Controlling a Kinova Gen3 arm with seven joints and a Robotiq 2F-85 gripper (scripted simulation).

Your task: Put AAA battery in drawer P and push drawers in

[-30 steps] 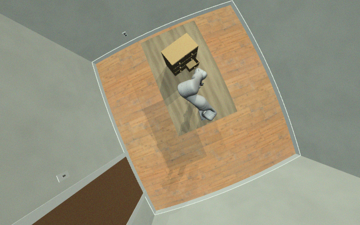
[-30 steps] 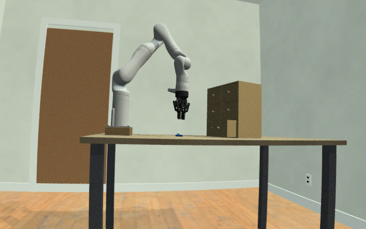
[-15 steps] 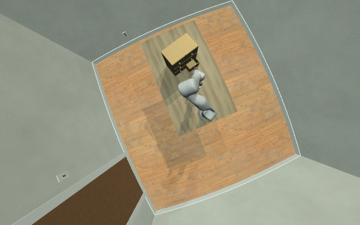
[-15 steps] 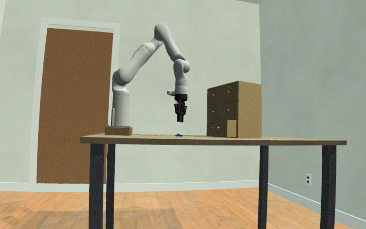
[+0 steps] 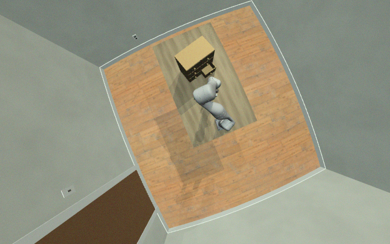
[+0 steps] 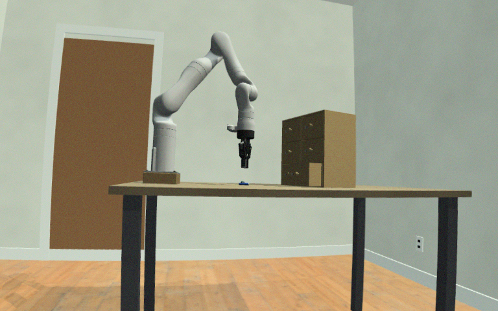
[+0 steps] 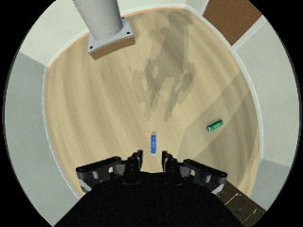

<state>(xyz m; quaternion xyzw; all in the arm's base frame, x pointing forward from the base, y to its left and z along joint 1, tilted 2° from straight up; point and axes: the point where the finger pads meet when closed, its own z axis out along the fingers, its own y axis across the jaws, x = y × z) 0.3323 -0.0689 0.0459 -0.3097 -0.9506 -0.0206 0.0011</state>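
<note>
My gripper is now 9 cm above the blue AAA battery. From my hand the other things lie so: green battery 5 cm ahead, 15 cm to the left, 8 cm below; then drawer 27 cm ahead, 12 cm to the right, 6 cm below.
</note>
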